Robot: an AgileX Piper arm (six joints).
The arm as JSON. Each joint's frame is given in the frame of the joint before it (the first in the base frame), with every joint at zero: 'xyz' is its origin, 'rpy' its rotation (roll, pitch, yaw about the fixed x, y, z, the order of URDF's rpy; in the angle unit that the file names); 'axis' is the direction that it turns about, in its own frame. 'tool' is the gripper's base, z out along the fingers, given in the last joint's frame.
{
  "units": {
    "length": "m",
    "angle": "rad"
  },
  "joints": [
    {
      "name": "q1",
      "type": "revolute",
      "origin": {
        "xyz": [
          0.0,
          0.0,
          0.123
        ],
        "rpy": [
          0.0,
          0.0,
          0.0
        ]
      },
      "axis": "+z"
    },
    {
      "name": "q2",
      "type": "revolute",
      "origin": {
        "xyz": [
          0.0,
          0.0,
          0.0
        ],
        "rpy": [
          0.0,
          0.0,
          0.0
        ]
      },
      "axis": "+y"
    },
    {
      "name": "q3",
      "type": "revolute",
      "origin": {
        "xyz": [
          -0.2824,
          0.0,
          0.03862
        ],
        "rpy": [
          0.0,
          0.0,
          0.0
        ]
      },
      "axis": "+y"
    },
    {
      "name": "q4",
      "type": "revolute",
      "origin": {
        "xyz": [
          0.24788,
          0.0,
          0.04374
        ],
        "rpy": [
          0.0,
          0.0,
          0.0
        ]
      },
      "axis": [
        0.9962,
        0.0,
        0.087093
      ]
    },
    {
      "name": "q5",
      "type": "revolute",
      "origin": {
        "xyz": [
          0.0,
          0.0,
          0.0
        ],
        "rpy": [
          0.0,
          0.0,
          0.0
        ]
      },
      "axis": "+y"
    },
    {
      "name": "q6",
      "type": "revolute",
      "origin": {
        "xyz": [
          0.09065,
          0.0,
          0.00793
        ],
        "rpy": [
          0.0,
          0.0,
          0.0
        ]
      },
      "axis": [
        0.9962,
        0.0,
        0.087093
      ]
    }
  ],
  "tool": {
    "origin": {
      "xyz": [
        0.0,
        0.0,
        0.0
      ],
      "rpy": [
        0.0,
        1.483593,
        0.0
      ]
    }
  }
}
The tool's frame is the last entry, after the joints.
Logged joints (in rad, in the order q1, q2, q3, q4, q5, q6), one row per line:
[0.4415, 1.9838, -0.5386, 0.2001, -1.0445, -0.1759]
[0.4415, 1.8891, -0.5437, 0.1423, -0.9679, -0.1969]
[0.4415, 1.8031, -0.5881, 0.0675, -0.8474, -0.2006]
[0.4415, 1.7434, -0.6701, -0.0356, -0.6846, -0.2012]
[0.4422, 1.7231, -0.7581, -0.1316, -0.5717, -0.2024]
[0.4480, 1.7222, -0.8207, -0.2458, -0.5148, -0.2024]
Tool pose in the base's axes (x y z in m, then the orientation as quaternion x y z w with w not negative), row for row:
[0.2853, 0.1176, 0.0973, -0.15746, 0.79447, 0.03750, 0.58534]
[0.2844, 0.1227, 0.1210, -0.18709, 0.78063, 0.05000, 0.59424]
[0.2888, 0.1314, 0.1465, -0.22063, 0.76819, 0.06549, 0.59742]
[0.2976, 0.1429, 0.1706, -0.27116, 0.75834, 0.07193, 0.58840]
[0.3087, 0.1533, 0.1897, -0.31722, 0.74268, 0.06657, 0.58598]
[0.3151, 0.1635, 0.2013, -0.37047, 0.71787, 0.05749, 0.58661]
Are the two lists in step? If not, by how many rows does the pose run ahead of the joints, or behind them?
They are in step.
